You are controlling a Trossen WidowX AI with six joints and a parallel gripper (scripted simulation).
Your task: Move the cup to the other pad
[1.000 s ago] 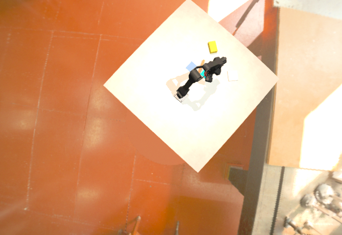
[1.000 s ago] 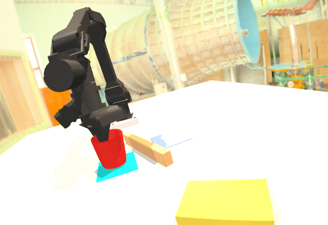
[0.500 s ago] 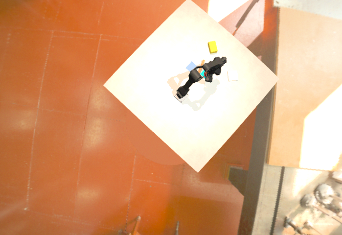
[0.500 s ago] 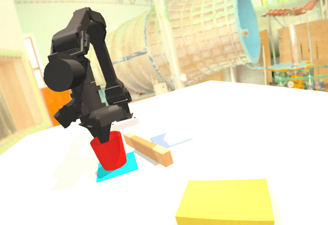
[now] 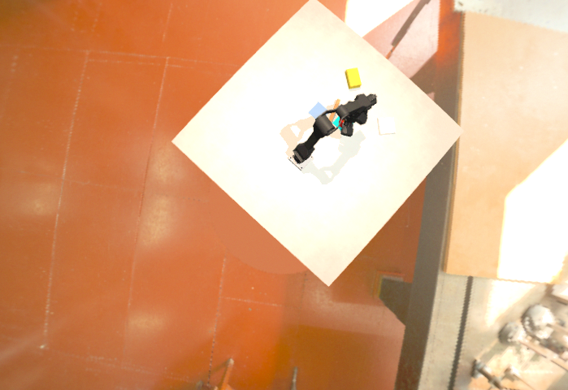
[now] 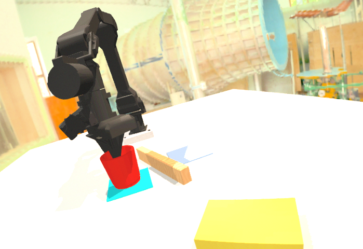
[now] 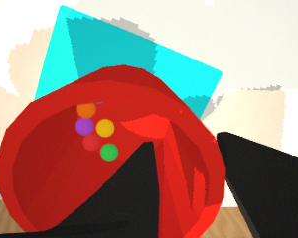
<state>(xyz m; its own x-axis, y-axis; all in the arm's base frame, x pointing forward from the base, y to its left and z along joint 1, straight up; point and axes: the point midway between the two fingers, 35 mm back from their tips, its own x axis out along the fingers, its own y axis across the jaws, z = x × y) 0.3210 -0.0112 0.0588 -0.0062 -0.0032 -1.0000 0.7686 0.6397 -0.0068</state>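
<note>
My gripper tip is now 20 mm to the right of the red cup, 20 mm short of it and 10 mm above it. The rest, counted from my gripper tip: pale blue pad: 160 mm to the left, 60 mm below, 50 mm behind; cyan pad: 60 mm below, 30 mm ahead, 20 mm to the left; wooden block: 90 mm to the left, 40 mm below, 10 mm behind.
</note>
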